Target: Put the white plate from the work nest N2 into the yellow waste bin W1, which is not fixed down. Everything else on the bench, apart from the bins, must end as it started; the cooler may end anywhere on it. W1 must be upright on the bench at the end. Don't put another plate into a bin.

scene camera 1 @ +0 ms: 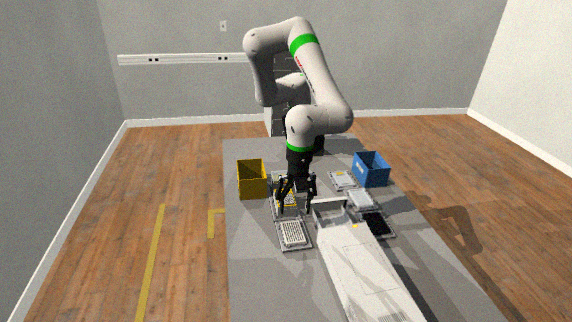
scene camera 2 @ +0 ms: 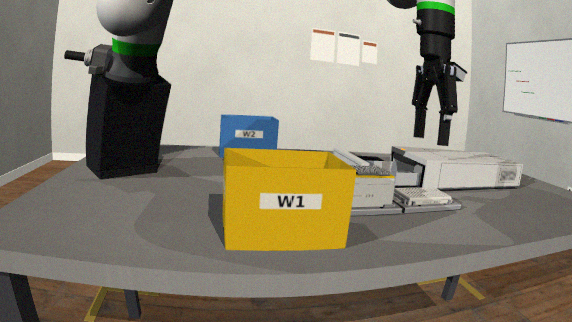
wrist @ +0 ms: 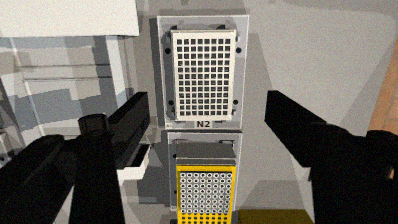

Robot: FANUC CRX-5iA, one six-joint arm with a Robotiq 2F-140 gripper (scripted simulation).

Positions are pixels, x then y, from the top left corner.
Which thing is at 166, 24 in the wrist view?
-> A grey nest.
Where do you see a yellow bin W1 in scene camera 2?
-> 275, 200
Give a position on a white plate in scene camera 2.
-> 410, 194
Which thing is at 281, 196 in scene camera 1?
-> My gripper.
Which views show my gripper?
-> Scene camera 1, scene camera 2 and the wrist view: all of them.
